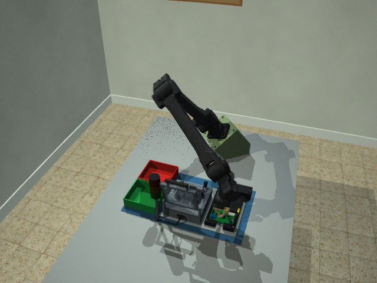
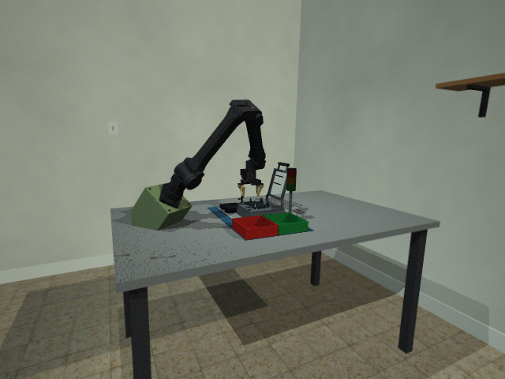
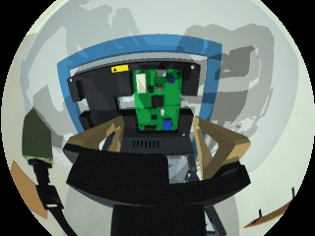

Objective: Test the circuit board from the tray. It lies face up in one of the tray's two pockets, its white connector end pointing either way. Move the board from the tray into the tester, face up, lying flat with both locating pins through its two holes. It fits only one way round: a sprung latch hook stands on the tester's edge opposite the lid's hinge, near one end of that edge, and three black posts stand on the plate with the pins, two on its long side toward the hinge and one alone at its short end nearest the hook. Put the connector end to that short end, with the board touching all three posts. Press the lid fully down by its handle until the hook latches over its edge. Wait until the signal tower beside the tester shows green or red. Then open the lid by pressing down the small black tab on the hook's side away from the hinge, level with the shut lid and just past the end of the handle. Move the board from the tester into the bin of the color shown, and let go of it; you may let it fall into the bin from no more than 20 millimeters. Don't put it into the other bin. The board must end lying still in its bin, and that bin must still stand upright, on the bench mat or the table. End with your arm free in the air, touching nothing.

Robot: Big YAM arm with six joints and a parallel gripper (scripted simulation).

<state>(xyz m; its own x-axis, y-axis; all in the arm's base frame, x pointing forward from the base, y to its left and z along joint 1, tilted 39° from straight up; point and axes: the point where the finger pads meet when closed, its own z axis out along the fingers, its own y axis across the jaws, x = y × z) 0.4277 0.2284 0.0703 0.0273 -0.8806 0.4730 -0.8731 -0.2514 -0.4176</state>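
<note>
Right now the green circuit board is 5 cm below my hand. From my hand the other things lie so: tester plate: 17 cm to the right, 3 cm behind; latch hook: 12 cm to the right, 10 cm behind, 1 cm above; clear lid: 17 cm to the right, 11 cm above, 9 cm ahead.
</note>
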